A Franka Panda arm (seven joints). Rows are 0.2 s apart.
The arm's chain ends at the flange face. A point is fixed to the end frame.
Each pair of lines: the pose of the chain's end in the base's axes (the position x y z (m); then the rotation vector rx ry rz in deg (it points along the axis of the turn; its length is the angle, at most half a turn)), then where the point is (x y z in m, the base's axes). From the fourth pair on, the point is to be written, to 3 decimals.
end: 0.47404 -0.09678 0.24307 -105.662 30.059 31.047
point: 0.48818 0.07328 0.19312
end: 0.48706 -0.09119 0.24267 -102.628 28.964 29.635
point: 0.50527 0.08102 0.20230
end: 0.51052 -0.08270 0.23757 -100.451 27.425 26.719
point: 0.53422 0.09052 0.20518
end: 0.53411 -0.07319 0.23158 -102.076 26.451 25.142
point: 0.558 0.099 0.196
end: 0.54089 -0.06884 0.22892 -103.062 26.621 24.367
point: 0.566 0.103 0.190
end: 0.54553 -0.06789 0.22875 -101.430 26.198 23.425
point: 0.573 0.105 0.195
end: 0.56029 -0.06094 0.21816 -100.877 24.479 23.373
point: 0.586 0.112 0.188
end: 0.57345 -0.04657 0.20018 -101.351 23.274 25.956
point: 0.591 0.128 0.170
